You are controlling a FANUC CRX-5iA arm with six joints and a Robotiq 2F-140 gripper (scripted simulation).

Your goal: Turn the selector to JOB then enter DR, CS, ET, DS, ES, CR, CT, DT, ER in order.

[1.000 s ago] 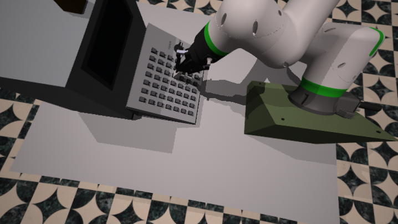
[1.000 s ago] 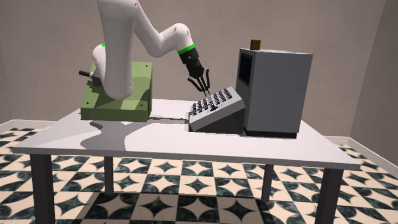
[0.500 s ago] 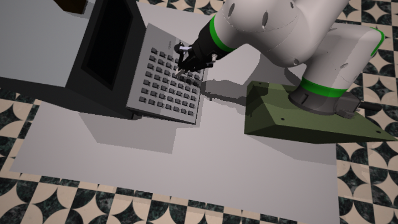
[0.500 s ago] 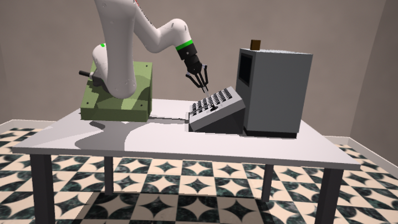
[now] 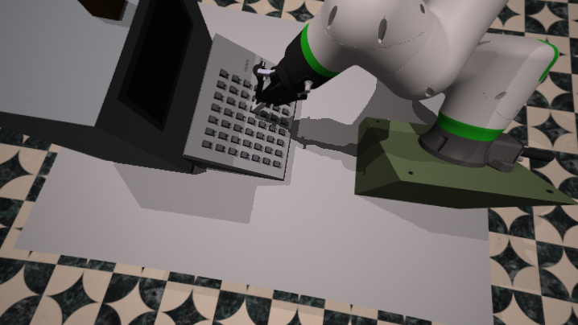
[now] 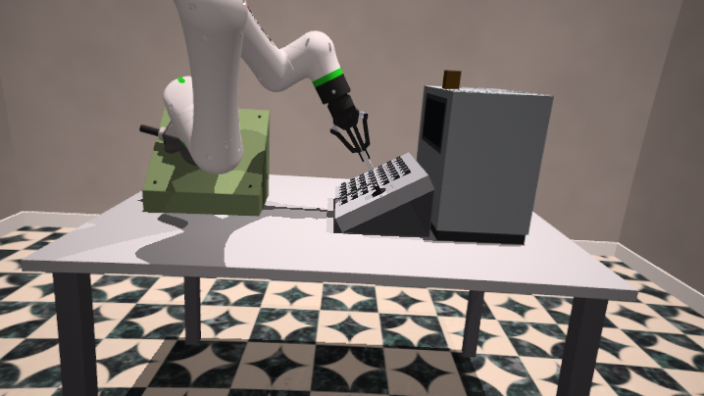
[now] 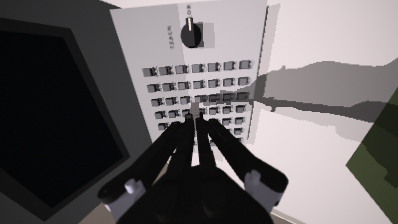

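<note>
Right now the key is 1 cm behind my hand, 2 cm to the left of it and 8 cm below it. The rest, counted from my hand: black selector knob: 5 cm ahead, 13 cm to the right, 5 cm below; then grey keypad: 5 cm ahead, 1 cm to the right, 10 cm below.
</note>
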